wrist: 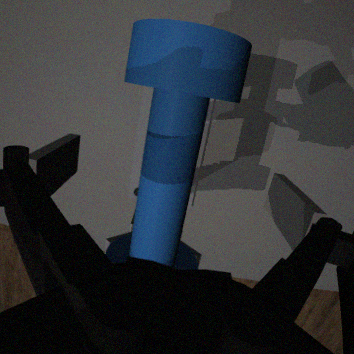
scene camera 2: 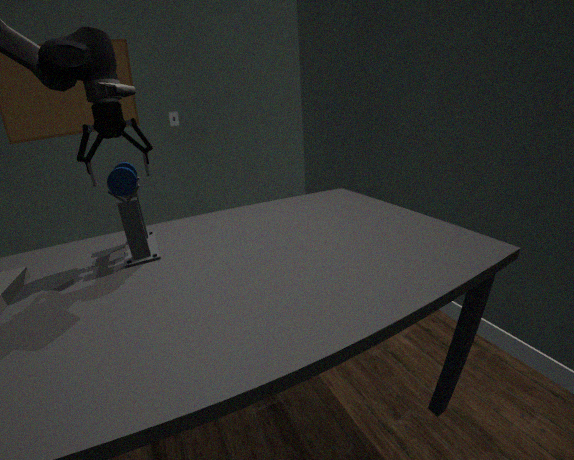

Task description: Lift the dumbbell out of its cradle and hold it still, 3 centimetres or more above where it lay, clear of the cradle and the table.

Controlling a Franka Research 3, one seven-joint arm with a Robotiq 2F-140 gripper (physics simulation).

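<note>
The blue dumbbell (scene camera 2: 122, 181) (wrist: 170, 150) lies level across the top of its tall grey cradle (scene camera 2: 134, 227). In the wrist view the handle runs from the near end, partly hidden by the gripper body, up to the far head. The cradle stands on the table (scene camera 2: 300, 300) and is mostly hidden under the dumbbell in the wrist view. My gripper (scene camera 2: 120, 180) (wrist: 175, 171) is wide open and points down over the dumbbell. The fingertips are on either side of it, apart from the handle, with nothing held between them. The gripper body is above the dumbbell.
Part of a pale angular object (scene camera 2: 12, 285) shows on the table at the left edge of the scene view. Shadows of the arm and cradle fall across the table's left part. A wall with a cork board (scene camera 2: 30, 105) rises behind the table.
</note>
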